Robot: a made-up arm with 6 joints.
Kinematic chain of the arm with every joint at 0, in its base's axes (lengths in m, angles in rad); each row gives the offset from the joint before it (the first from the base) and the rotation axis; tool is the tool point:
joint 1: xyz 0 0 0.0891 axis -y
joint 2: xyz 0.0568 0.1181 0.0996 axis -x
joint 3: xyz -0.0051 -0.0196 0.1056 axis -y
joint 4: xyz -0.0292 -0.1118 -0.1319 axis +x
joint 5: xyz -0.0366 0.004 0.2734 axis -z
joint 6: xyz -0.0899 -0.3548 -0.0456 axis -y
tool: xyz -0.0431 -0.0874 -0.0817
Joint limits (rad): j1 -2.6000..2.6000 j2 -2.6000..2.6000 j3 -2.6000..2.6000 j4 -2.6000..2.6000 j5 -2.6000..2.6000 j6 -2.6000..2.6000
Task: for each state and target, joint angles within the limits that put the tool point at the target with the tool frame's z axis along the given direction. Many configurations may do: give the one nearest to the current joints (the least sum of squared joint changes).
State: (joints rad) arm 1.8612 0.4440 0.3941 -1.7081 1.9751 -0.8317
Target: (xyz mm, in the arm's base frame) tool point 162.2 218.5 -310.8 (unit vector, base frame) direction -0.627 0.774 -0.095
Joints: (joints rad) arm 1.4910 -0.0738 0.0030 -1.4548 1.8718 -0.5031
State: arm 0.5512 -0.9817 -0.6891 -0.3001 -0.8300 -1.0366
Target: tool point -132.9 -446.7 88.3 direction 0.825 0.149 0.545
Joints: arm 0.5520 -1.1134 -0.0734 -0.7565 -0.1009 -1.5404
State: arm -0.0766 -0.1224 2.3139 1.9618 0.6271 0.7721
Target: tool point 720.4 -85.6 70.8 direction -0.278 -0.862 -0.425
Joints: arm -0.5698 0.6093 2.3052 1.4298 0.6847 1.0494
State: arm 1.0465 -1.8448 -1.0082 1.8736 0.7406 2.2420
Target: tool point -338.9 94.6 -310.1 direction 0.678 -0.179 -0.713
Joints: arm 1.4265 -2.5218 -0.6956 2.6000 0.3570 1.5629
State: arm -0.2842 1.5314 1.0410 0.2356 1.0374 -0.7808
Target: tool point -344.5 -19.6 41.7 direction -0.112 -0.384 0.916
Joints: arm -0.1627 1.0537 0.9080 -0.0935 1.6494 -1.3924
